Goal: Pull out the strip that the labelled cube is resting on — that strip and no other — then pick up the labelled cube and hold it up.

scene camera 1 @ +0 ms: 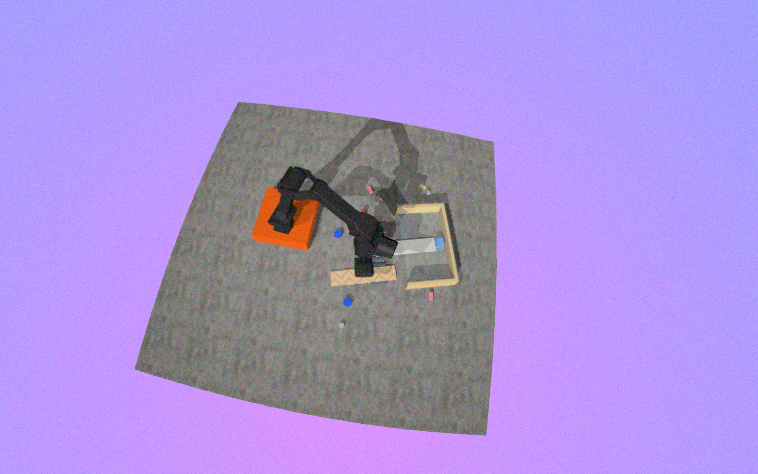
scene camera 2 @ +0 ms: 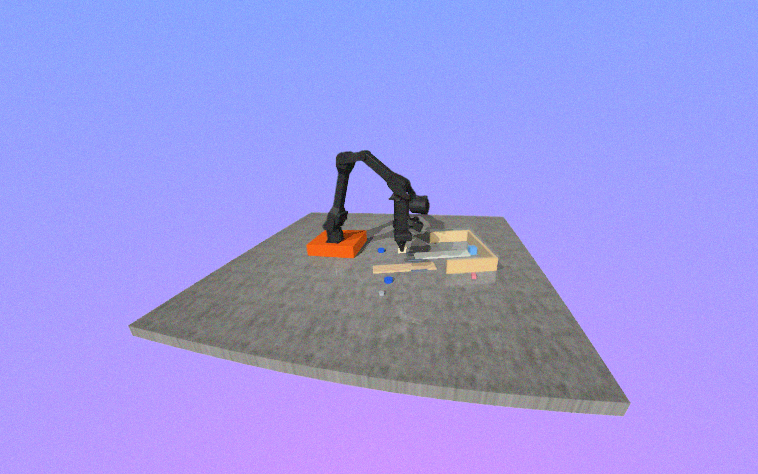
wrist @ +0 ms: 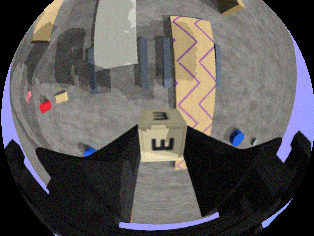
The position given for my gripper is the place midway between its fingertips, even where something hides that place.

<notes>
My gripper (wrist: 160, 129) holds a labelled cube (wrist: 161, 133).
</notes>
